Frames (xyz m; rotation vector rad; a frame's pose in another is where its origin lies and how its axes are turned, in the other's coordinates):
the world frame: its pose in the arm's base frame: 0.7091 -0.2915 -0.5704 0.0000 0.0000 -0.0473
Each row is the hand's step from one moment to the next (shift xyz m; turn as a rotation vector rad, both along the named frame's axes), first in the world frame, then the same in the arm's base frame.
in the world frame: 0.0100 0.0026 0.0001 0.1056 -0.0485 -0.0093
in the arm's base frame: 0.0101 0.0021 0.0001 0.1032 -0.0534 -0.0093
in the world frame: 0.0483 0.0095 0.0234 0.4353 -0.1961 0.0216
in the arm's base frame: 0.0487 0.0072 0.0234 0.4255 -0.2165 0.0216
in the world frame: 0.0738 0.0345 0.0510 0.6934 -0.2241 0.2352
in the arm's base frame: 0.0753 0.0310 0.0510 0.6820 -0.2566 0.2352
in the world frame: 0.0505 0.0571 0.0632 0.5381 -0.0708 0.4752
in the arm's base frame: 0.0531 0.0546 0.0632 0.5342 -0.0962 0.4752
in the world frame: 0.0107 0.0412 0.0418 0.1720 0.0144 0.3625
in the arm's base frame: 0.0126 0.0406 0.0418 0.1725 0.0063 0.3625
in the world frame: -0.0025 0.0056 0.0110 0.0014 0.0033 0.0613
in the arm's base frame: -0.0022 0.0057 0.0110 0.0016 0.0032 0.0613
